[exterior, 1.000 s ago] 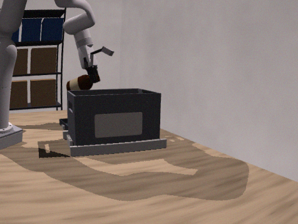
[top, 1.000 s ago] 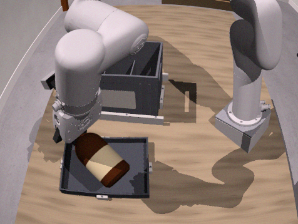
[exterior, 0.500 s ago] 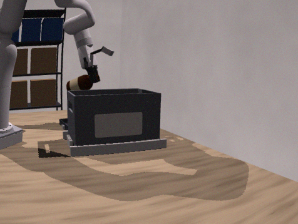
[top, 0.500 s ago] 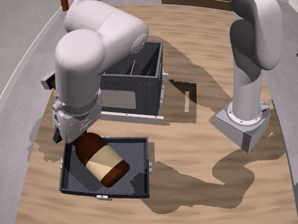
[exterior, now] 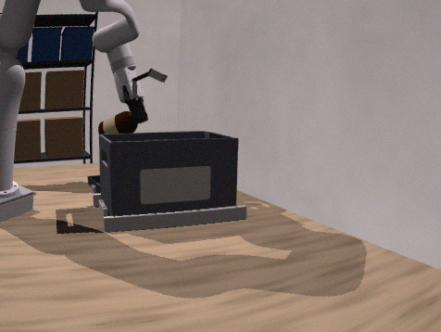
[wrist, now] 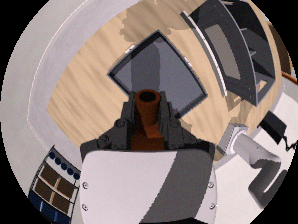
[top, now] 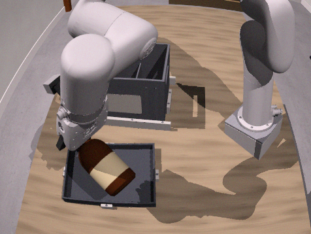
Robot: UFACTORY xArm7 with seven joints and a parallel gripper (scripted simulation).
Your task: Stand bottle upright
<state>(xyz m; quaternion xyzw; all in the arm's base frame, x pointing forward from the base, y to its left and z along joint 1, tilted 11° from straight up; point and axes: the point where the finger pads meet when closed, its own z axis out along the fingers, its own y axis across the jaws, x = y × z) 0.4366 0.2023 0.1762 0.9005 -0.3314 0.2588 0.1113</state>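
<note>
The brown bottle lies 4 cm behind my hand, 3 cm to the left of it and 2 cm below it. From my hand the other things lie so: dark crate (6 cm behind, 31 cm to the right, 12 cm below); tray (3 cm behind, 3 cm to the right, 19 cm below).
</note>
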